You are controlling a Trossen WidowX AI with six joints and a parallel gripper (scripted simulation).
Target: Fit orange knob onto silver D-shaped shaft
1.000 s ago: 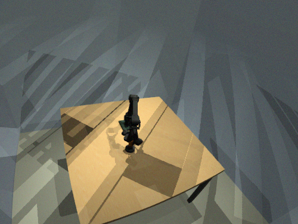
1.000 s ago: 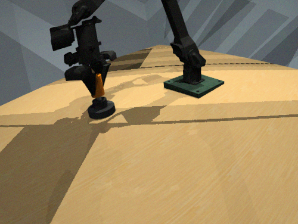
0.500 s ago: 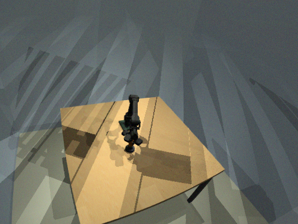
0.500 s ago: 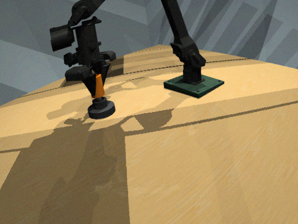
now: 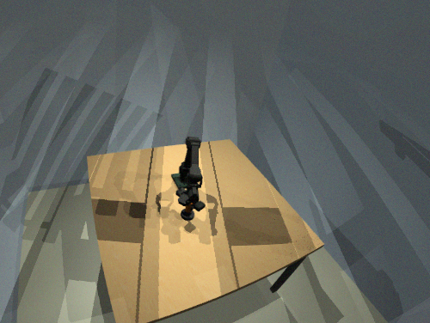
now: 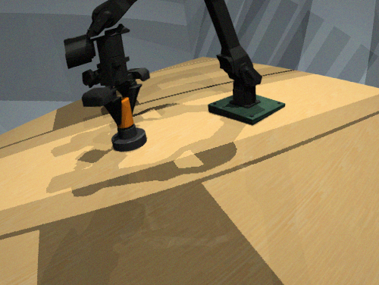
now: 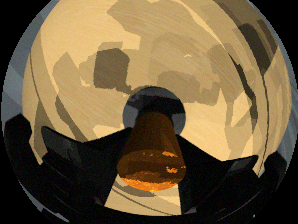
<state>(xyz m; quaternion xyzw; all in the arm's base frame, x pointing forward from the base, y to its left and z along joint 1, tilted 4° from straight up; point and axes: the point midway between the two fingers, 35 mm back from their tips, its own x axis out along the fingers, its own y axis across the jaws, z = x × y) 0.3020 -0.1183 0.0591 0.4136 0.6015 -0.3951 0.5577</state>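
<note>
Right now the round pedestal is 30 mm below my gripper tip. The rest, counted from my gripper tip: orange knob (30 mm above).
</note>
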